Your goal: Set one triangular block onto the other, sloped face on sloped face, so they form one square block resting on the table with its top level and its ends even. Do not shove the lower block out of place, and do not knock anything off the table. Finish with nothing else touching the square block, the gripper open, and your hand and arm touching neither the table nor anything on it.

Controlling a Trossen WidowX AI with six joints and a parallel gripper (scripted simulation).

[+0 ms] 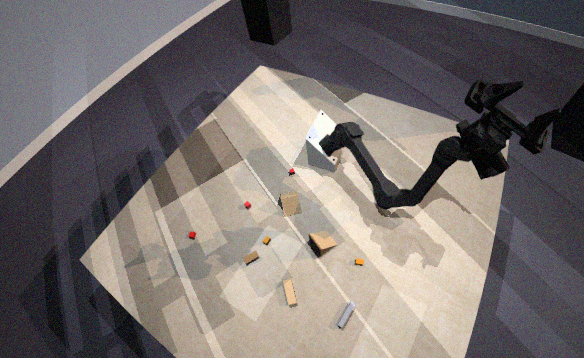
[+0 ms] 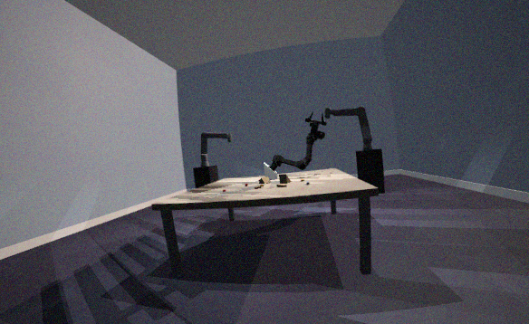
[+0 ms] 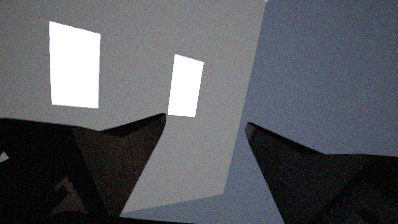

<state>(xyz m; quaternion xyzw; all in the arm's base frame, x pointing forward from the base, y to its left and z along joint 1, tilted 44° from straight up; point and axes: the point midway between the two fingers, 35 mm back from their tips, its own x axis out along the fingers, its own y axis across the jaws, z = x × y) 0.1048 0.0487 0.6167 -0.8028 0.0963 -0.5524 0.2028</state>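
The wooden block lies 52 cm below my gripper tip, 49 cm to the right of it and 19 cm ahead of it. Also, from my gripper tip: grey bar (54 cm below, 41 cm ahead, 13 cm to the right).
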